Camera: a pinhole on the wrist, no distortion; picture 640 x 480 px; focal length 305.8 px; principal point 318.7 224.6 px. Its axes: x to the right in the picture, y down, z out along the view. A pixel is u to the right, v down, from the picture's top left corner.
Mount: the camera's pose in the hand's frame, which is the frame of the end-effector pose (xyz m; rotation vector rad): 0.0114 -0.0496 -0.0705 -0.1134 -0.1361 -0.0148
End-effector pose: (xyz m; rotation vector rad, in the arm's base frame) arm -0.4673 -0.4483 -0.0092 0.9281 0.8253 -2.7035
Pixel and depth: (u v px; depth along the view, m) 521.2 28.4 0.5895
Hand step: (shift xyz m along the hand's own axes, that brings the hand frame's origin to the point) 0.3103 -0.3610 0.6052
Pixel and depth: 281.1 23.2 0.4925
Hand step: -0.1221 -0.3154 0.4423
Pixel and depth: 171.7 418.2 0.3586
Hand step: -0.2025 0.2180 0.2336
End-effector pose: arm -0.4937 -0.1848 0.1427 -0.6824 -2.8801 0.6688
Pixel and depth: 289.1 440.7 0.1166
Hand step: -0.0136 0.0456 0.0335
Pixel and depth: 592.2 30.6 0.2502
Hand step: 0.1959 -0.1804 0.2240
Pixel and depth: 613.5 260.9 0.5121
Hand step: 0.4329 0.0656 0.4940
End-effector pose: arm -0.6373 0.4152 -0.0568 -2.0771 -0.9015 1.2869
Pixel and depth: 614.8 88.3 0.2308
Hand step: 0.1994 -0.1271 0.1986
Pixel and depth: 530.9 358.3 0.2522
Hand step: 0.1533 0.0874 0.1893
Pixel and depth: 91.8 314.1 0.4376
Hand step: -0.3663 0.1297 0.3017
